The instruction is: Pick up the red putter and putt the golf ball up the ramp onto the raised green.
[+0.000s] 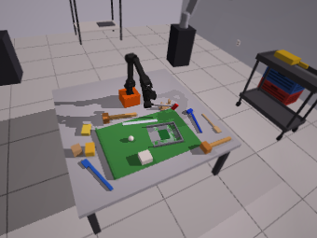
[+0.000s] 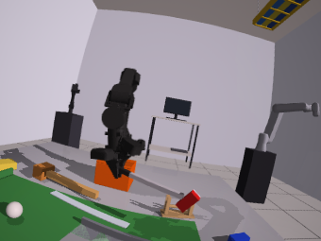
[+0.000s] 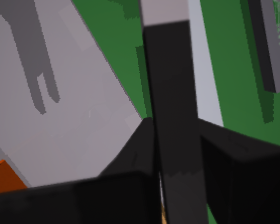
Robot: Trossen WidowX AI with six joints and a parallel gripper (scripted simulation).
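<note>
The red-headed putter lies 11 cm to the left of my gripper tip, 3 cm ahead of it and 2 cm above it. From my gripper tip the other things lie so: white golf ball (21 cm to the right, 21 cm ahead, 10 cm below); green mat (22 cm ahead, 12 cm below, 6 cm to the right); wooden stand (21 cm to the left, 9 cm below, 9 cm behind).
</note>
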